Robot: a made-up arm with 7 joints. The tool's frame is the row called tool. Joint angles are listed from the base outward.
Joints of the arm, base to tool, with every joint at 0 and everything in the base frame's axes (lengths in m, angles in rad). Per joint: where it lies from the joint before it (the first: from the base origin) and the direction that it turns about. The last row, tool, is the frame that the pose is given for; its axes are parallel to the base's.
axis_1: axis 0 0 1 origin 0 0 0.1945
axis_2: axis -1 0 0 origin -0.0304 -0.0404 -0.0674
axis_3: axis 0 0 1 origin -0.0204 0.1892 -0.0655
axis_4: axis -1 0 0 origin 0.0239 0.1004 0.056
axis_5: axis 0 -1 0 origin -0.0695 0.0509 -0.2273
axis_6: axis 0 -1 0 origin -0.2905 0.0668 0.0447
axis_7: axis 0 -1 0 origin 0.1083 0.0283 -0.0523
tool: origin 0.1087 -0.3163 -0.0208
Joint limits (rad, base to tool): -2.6..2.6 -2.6..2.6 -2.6..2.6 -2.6..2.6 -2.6..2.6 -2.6..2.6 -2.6..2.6
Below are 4 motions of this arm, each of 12 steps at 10 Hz.
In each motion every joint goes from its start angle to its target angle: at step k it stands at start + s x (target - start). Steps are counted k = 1, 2, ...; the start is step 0. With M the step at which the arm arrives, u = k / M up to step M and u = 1 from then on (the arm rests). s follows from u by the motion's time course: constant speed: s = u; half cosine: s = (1 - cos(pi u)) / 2; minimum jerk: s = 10 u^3 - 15 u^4 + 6 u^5.
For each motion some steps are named. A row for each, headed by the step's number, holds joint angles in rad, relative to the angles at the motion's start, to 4 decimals.
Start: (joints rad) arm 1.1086 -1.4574 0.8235 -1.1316 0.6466 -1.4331 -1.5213
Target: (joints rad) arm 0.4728 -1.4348 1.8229 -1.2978 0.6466 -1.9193 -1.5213
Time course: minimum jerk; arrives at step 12
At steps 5, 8, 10, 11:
5: -0.2204 0.0078 0.3464 -0.0576 0.0000 -0.1685 0.0000
8: -0.5024 0.0179 0.7896 -0.1313 0.0000 -0.3842 0.0000
10: -0.6132 0.0218 0.9639 -0.1603 0.0000 -0.4689 0.0000
11: -0.6326 0.0225 0.9943 -0.1654 0.0000 -0.4837 0.0000

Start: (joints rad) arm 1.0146 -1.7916 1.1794 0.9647 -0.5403 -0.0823 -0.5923
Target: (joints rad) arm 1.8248 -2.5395 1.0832 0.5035 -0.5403 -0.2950 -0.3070
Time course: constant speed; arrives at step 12
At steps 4, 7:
4: 0.2701 -0.2493 -0.0321 -0.1537 0.0000 -0.0709 0.0951
7: 0.4726 -0.4363 -0.0561 -0.2690 0.0000 -0.1241 0.1664

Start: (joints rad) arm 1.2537 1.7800 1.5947 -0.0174 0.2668 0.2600 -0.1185
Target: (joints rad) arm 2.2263 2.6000 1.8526 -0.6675 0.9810 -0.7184 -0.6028
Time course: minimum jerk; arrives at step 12
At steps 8, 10, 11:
8: 0.7685 0.6479 0.2038 -0.5137 0.5643 -0.7731 -0.3827
10: 0.9381 0.7909 0.2487 -0.6270 0.6889 -0.9437 -0.4671
11: 0.9677 0.8158 0.2566 -0.6468 0.7106 -0.9734 -0.4818

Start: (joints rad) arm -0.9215 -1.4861 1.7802 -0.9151 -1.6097 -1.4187 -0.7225
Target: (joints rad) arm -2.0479 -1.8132 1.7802 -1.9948 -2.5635 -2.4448 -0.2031
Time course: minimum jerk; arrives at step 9
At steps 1, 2, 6, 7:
1: -0.0130 -0.0038 0.0000 -0.0125 -0.0110 -0.0118 0.0060
2: -0.0861 -0.0250 0.0000 -0.0825 -0.0729 -0.0784 0.0397
6: -0.8900 -0.2584 0.0000 -0.8531 -0.7536 -0.8107 0.4104
7: -1.0403 -0.3021 0.0000 -0.9972 -0.8809 -0.9477 0.4797

